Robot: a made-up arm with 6 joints. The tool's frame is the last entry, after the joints.
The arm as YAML. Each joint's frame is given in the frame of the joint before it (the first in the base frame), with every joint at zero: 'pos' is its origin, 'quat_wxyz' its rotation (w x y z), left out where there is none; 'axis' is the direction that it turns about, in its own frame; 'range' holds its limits. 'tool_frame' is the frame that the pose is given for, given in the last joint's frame.
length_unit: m
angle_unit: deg
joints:
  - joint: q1
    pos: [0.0, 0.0, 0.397]
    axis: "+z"
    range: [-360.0, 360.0]
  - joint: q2
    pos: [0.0, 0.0, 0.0]
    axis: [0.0, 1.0, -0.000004]
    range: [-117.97, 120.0]
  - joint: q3
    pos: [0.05, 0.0, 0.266]
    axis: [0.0, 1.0, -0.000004]
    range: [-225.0, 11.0]
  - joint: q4
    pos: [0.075, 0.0, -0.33]
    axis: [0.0, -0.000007, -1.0]
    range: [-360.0, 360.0]
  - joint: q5
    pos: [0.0, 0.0, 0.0]
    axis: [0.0, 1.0, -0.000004]
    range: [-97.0, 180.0]
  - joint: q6
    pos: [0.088, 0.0, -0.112]
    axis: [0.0, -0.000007, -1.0]
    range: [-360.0, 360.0]
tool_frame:
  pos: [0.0, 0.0, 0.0]
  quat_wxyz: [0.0, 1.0, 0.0, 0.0]
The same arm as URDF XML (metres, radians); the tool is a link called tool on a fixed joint. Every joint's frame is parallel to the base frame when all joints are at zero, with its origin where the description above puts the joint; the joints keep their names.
<robot name="arm">
  <joint name="tool_joint" type="fixed">
    <parent link="link6"/>
    <child link="tool"/>
    <origin xyz="0.0000 0.0000 0.0000" rpy="3.1416 0.0000 0.0000"/>
  </joint>
  <joint name="q6" type="revolute">
    <parent link="link5"/>
    <child link="link6"/>
    <origin xyz="0.0880 0.0000 -0.1120" rpy="0.0000 0.0000 0.0000"/>
    <axis xyz="0 0 -1"/>
    <limit lower="-6.2832" upper="6.2832"/>
  </joint>
  <joint name="q5" type="revolute">
    <parent link="link4"/>
    <child link="link5"/>
    <origin xyz="0.0000 0.0000 0.0000" rpy="0.0000 0.0000 0.0000"/>
    <axis xyz="0 1 0"/>
    <limit lower="-1.6930" upper="3.1416"/>
  </joint>
  <joint name="q4" type="revolute">
    <parent link="link3"/>
    <child link="link4"/>
    <origin xyz="0.0750 0.0000 -0.3300" rpy="0.0000 0.0000 0.0000"/>
    <axis xyz="0 0 -1"/>
    <limit lower="-6.2832" upper="6.2832"/>
  </joint>
  <joint name="q3" type="revolute">
    <parent link="link2"/>
    <child link="link3"/>
    <origin xyz="0.0500 0.0000 0.2660" rpy="0.0000 0.0000 0.0000"/>
    <axis xyz="0 1 0"/>
    <limit lower="-3.9270" upper="0.1920"/>
  </joint>
  <joint name="q2" type="revolute">
    <parent link="link1"/>
    <child link="link2"/>
    <origin xyz="0.0000 0.0000 0.0000" rpy="0.0000 0.0000 0.0000"/>
    <axis xyz="0 1 0"/>
    <limit lower="-2.0590" upper="2.0944"/>
  </joint>
  <joint name="q1" type="revolute">
    <parent link="base"/>
    <child link="link1"/>
    <origin xyz="0.0000 0.0000 0.3970" rpy="0.0000 0.0000 0.0000"/>
    <axis xyz="0 0 1"/>
    <limit lower="-6.2832" upper="6.2832"/>
  </joint>
  <link name="base"/>
  <link name="link1"/>
  <link name="link2"/>
  <link name="link3"/>
  <link name="link4"/>
  <link name="link5"/>
  <link name="link6"/>
  <link name="tool"/>
</robot>

